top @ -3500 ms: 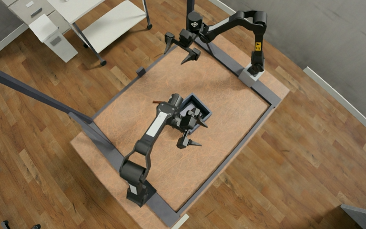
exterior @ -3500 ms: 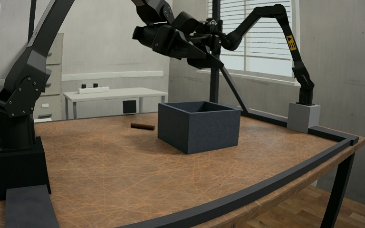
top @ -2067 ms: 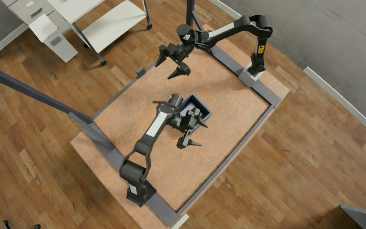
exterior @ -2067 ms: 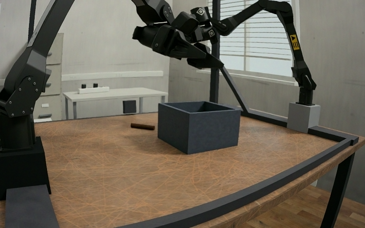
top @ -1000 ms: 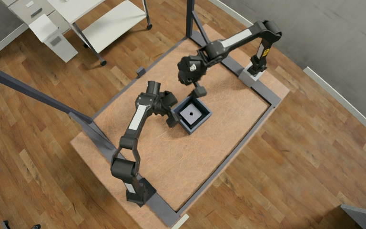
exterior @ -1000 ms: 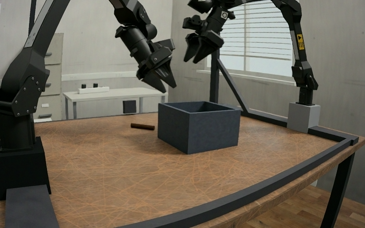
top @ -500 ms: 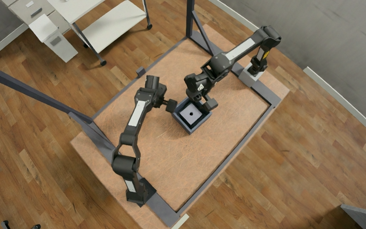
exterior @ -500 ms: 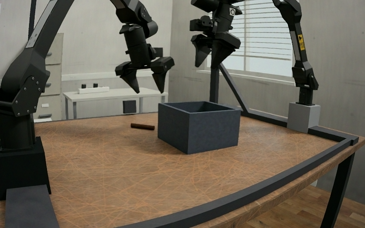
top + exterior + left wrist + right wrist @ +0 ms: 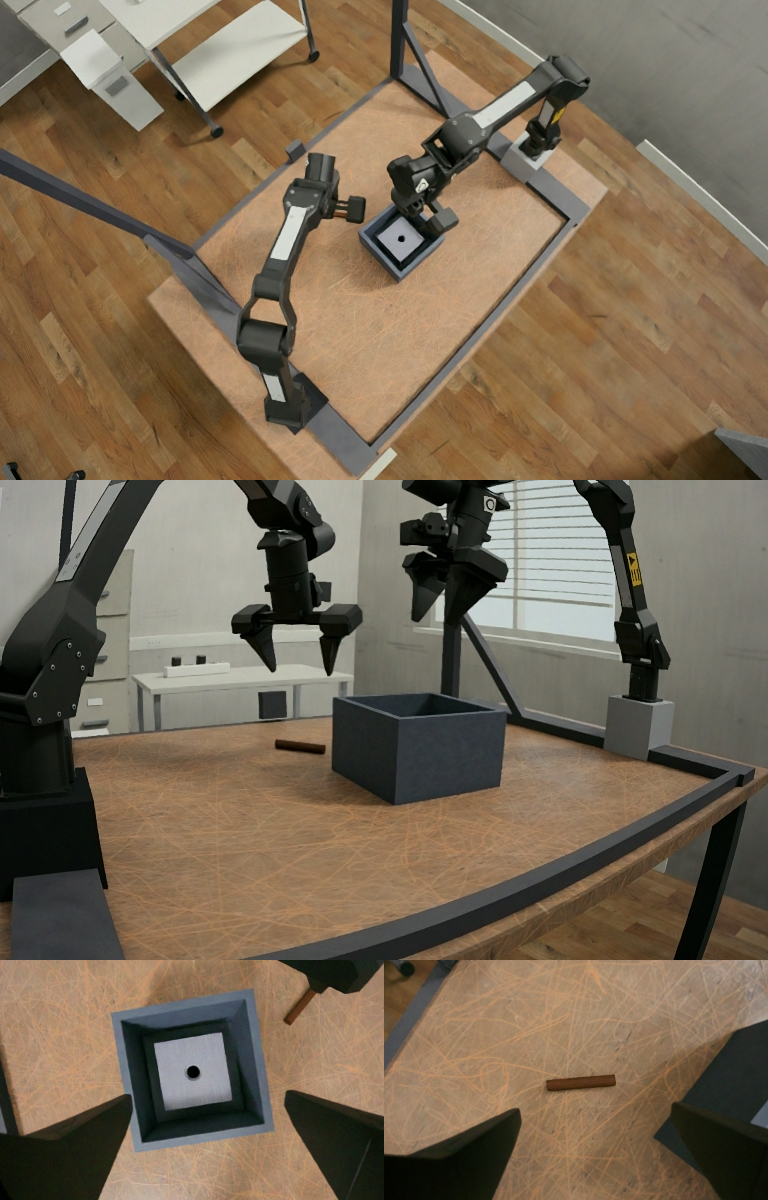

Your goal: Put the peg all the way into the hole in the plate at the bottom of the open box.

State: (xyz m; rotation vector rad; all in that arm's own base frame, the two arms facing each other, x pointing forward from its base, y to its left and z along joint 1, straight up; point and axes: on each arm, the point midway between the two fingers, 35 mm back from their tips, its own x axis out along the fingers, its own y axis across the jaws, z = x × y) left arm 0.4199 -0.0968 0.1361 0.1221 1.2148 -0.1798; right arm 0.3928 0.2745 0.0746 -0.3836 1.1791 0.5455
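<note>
My left hand is 190 mm past the brown peg, 100 mm to the left of it and 230 mm above it. From my left hand the other things lie so: dark box 30 mm to the right, 210 mm below; then dark frame rail 320 mm ahead, 50 mm to the right, 220 mm below; then pale plate 30 mm to the right, 190 mm below.
</note>
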